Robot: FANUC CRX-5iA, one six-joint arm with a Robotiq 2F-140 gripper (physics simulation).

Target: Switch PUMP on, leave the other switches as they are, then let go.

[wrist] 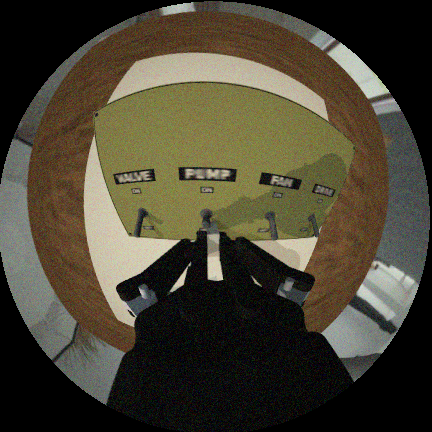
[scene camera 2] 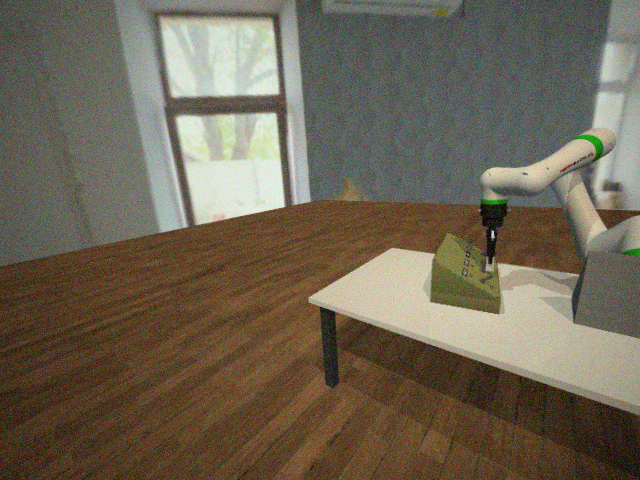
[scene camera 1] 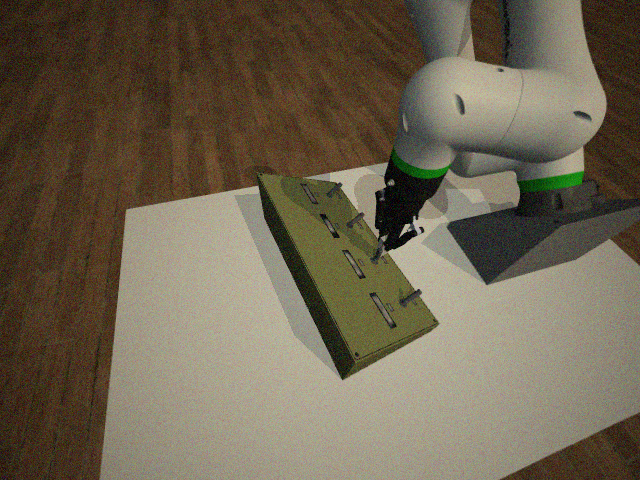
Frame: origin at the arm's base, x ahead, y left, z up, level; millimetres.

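Seen in the pictures: gripper, between the fingertips: (wrist: 211, 229) (scene camera 2: 489, 270) (scene camera 1: 381, 253); arm's base, origin of its link: (scene camera 1: 550, 211).
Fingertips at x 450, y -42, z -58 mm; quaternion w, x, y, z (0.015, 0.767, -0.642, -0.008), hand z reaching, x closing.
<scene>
Pixels of each thing's top centre, then the offset from my fingertips to it. Level surfaces: height alone.
- PUMP lever, centre of its top: (wrist: 205, 224) (scene camera 1: 380, 249) 20 mm ahead, 13 mm left, 44 mm up
- VALVE lever, centre of its top: (wrist: 133, 227) (scene camera 1: 414, 293) 8 mm back, 130 mm left, 32 mm up
- FAN lever, centre of its top: (wrist: 277, 230) (scene camera 1: 357, 214) 23 mm ahead, 108 mm right, 32 mm up
- DRIVE lever, centre of its top: (wrist: 320, 228) (scene camera 1: 335, 184) 39 mm ahead, 227 mm right, 32 mm up
- white table, height of its surface: 99 mm down
The olive switch panel (scene camera 1: 310, 248) (scene camera 2: 462, 295) (wrist: 210, 125) has a sloped face with labelled levers. The PUMP lever (scene camera 1: 375, 257) (wrist: 206, 215) stands below its label and looks short in the wrist view; its far end is hidden at my fingertips. The VALVE lever (scene camera 1: 410, 297) (wrist: 140, 225), FAN lever (scene camera 1: 355, 220) (wrist: 273, 227) and DRIVE lever (scene camera 1: 334, 189) (wrist: 313, 226) lean toward the panel's low edge, away from their ON labels. My gripper (scene camera 1: 381, 246) (scene camera 2: 490, 264) (wrist: 211, 229) is shut with nothing held, its tips right at the PUMP lever. Contact cannot be made out.
The panel stands on a white table (scene camera 1: 206, 413) (scene camera 2: 382, 289). The FAN and VALVE levers stand on either side of the PUMP lever. The grey robot base block (scene camera 1: 516, 242) (scene camera 2: 610, 294) is beyond the panel's low edge.
</scene>
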